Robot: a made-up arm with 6 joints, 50 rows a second.
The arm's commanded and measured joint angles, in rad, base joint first. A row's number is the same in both.
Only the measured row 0 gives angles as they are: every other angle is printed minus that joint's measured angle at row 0.
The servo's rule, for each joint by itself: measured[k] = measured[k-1] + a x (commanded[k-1-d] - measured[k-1]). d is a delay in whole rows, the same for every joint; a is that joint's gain. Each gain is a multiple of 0.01, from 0.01 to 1. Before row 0 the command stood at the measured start. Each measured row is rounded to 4 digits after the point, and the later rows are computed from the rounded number. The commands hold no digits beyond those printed.
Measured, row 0: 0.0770 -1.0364 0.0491 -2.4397 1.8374 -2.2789
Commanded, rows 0 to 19: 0.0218 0.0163 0.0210 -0.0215 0.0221 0.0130; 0.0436 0.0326 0.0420 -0.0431 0.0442 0.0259; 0.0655 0.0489 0.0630 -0.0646 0.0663 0.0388; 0.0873 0.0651 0.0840 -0.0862 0.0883 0.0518; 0.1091 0.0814 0.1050 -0.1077 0.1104 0.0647; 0.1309 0.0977 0.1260 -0.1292 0.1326 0.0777; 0.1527 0.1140 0.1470 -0.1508 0.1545 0.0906; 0.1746 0.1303 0.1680 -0.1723 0.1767 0.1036; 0.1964 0.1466 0.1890 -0.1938 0.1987 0.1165; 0.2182 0.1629 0.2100 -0.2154 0.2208 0.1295; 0.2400 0.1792 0.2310 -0.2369 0.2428 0.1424; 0.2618 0.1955 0.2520 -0.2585 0.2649 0.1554; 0.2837 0.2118 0.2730 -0.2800 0.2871 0.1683; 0.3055 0.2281 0.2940 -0.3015 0.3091 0.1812; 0.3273 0.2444 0.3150 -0.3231 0.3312 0.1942; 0.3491 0.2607 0.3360 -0.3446 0.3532 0.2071; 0.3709 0.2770 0.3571 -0.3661 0.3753 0.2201; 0.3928 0.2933 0.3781 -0.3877 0.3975 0.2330; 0.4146 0.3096 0.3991 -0.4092 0.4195 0.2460; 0.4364 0.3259 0.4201 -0.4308 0.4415 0.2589
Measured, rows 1 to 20: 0.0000 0.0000 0.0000 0.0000 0.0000 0.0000; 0.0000 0.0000 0.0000 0.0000 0.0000 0.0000; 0.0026 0.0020 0.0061 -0.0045 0.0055 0.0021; 0.0075 0.0057 0.0165 -0.0126 0.0152 0.0059; 0.0145 0.0109 0.0300 -0.0235 0.0280 0.0112; 0.0232 0.0174 0.0457 -0.0367 0.0431 0.0177; 0.0335 0.0251 0.0629 -0.0516 0.0599 0.0252; 0.0452 0.0338 0.0812 -0.0679 0.0781 0.0336; 0.0581 0.0434 0.1003 -0.0853 0.0972 0.0427; 0.0721 0.0538 0.1199 -0.1036 0.1171 0.0524; 0.0870 0.0649 0.1399 -0.1225 0.1375 0.0627; 0.1027 0.0767 0.1602 -0.1420 0.1583 0.0734; 0.1192 0.0890 0.1807 -0.1619 0.1794 0.0844; 0.1363 0.1018 0.2014 -0.1822 0.2008 0.0958; 0.1540 0.1150 0.2222 -0.2027 0.2224 0.1074; 0.1722 0.1286 0.2430 -0.2234 0.2441 0.1192; 0.1908 0.1425 0.2639 -0.2443 0.2659 0.1312; 0.2098 0.1567 0.2848 -0.2654 0.2877 0.1433; 0.2291 0.1711 0.3058 -0.2865 0.3096 0.1556; 0.2487 0.1858 0.3268 -0.3078 0.3316 0.1680
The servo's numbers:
d 2
a 0.12 0.12 0.29 0.21 0.25 0.16

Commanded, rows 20 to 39: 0.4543 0.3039 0.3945 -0.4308 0.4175 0.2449; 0.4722 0.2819 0.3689 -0.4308 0.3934 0.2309; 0.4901 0.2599 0.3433 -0.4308 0.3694 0.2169; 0.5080 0.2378 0.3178 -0.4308 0.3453 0.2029; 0.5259 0.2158 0.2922 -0.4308 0.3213 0.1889; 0.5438 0.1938 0.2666 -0.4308 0.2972 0.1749; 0.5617 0.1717 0.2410 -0.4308 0.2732 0.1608; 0.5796 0.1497 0.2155 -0.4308 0.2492 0.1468; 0.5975 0.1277 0.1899 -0.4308 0.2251 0.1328; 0.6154 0.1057 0.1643 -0.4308 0.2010 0.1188; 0.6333 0.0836 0.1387 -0.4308 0.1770 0.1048; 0.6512 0.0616 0.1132 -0.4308 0.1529 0.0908; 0.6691 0.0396 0.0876 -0.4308 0.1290 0.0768; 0.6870 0.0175 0.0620 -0.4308 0.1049 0.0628; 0.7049 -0.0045 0.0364 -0.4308 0.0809 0.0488; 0.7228 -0.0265 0.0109 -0.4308 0.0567 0.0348; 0.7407 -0.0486 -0.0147 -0.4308 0.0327 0.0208; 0.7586 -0.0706 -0.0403 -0.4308 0.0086 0.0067; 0.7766 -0.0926 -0.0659 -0.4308 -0.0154 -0.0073; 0.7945 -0.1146 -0.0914 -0.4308 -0.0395 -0.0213
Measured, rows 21 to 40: 0.2686 0.2007 0.3478 -0.3291 0.3536 0.1805; 0.2887 0.2157 0.3688 -0.3505 0.3756 0.1930; 0.3086 0.2263 0.3763 -0.3674 0.3861 0.2013; 0.3282 0.2330 0.3742 -0.3807 0.3879 0.2060; 0.3476 0.2362 0.3652 -0.3912 0.3833 0.2077; 0.3668 0.2364 0.3515 -0.3995 0.3738 0.2069; 0.3859 0.2339 0.3343 -0.4061 0.3607 0.2040; 0.4048 0.2291 0.3147 -0.4113 0.3448 0.1993; 0.4236 0.2222 0.2933 -0.4154 0.3269 0.1931; 0.4423 0.2135 0.2707 -0.4186 0.3075 0.1857; 0.4609 0.2032 0.2473 -0.4212 0.2869 0.1772; 0.4794 0.1915 0.2232 -0.4232 0.2654 0.1679; 0.4979 0.1786 0.1987 -0.4248 0.2433 0.1578; 0.5163 0.1646 0.1739 -0.4261 0.2207 0.1471; 0.5346 0.1496 0.1489 -0.4271 0.1978 0.1359; 0.5529 0.1337 0.1237 -0.4279 0.1746 0.1242; 0.5711 0.1171 0.0984 -0.4285 0.1512 0.1121; 0.5893 0.0999 0.0730 -0.4290 0.1276 0.0997; 0.6075 0.0821 0.0476 -0.4294 0.1039 0.0871; 0.6256 0.0638 0.0221 -0.4297 0.0801 0.0742
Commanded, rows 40 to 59: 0.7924 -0.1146 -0.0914 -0.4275 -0.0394 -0.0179; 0.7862 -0.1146 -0.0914 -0.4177 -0.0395 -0.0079; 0.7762 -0.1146 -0.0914 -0.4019 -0.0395 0.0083; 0.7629 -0.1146 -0.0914 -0.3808 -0.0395 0.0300; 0.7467 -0.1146 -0.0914 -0.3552 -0.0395 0.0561; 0.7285 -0.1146 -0.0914 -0.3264 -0.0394 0.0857; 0.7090 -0.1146 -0.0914 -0.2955 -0.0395 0.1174; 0.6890 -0.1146 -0.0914 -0.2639 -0.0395 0.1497; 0.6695 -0.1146 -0.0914 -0.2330 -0.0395 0.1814; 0.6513 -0.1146 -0.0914 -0.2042 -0.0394 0.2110; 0.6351 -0.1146 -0.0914 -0.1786 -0.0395 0.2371; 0.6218 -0.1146 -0.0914 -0.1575 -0.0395 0.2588; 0.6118 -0.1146 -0.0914 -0.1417 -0.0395 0.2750; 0.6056 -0.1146 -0.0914 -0.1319 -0.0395 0.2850; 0.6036 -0.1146 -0.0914 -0.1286 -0.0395 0.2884; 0.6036 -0.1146 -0.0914 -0.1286 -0.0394 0.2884; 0.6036 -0.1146 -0.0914 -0.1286 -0.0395 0.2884; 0.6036 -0.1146 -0.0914 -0.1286 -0.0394 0.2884; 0.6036 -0.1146 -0.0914 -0.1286 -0.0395 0.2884; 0.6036 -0.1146 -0.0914 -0.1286 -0.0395 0.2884
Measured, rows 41 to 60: 0.6437 0.0450 -0.0034 -0.4299 0.0562 0.0612; 0.6618 0.0258 -0.0289 -0.4301 0.0323 0.0480; 0.6775 0.0090 -0.0470 -0.4296 0.0144 0.0375; 0.6905 -0.0058 -0.0599 -0.4271 0.0009 0.0302; 0.7008 -0.0189 -0.0690 -0.4218 -0.0092 0.0267; 0.7083 -0.0304 -0.0755 -0.4132 -0.0168 0.0272; 0.7129 -0.0405 -0.0801 -0.4010 -0.0225 0.0318; 0.7148 -0.0494 -0.0834 -0.3853 -0.0267 0.0404; 0.7141 -0.0572 -0.0857 -0.3664 -0.0299 0.0527; 0.7111 -0.0641 -0.0874 -0.3449 -0.0323 0.0682; 0.7061 -0.0702 -0.0886 -0.3214 -0.0341 0.0863; 0.6995 -0.0755 -0.0894 -0.2968 -0.0354 0.1063; 0.6918 -0.0802 -0.0900 -0.2720 -0.0364 0.1272; 0.6834 -0.0843 -0.0904 -0.2480 -0.0372 0.1483; 0.6748 -0.0879 -0.0907 -0.2257 -0.0378 0.1686; 0.6665 -0.0911 -0.0909 -0.2060 -0.0382 0.1872; 0.6590 -0.0939 -0.0910 -0.1897 -0.0385 0.2034; 0.6524 -0.0964 -0.0911 -0.1769 -0.0387 0.2170; 0.6465 -0.0986 -0.0912 -0.1668 -0.0389 0.2284; 0.6414 -0.1005 -0.0913 -0.1588 -0.0390 0.2380
